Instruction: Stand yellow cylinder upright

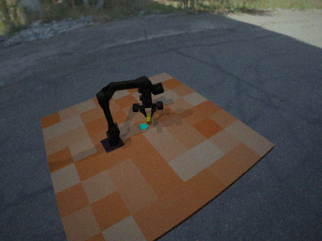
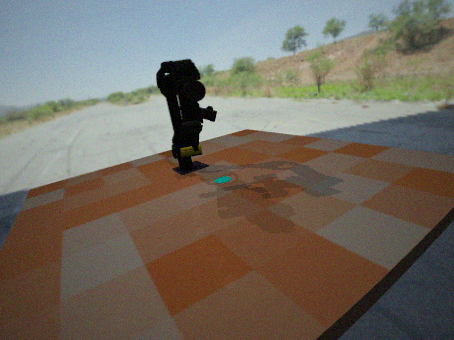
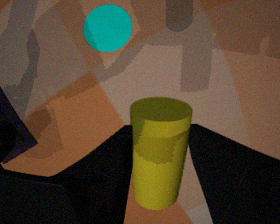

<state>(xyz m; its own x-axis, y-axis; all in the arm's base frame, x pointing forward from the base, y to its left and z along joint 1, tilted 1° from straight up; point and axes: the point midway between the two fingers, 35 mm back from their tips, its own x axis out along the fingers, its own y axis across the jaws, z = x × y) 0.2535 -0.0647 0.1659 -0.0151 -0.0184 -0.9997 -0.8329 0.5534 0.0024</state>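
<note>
Right now the cyan circle is 8 cm to the left of my gripper tip and 14 cm below it. Round my gripper tip: yellow tall cylinder (1 cm behind, 2 cm to the right).
</note>
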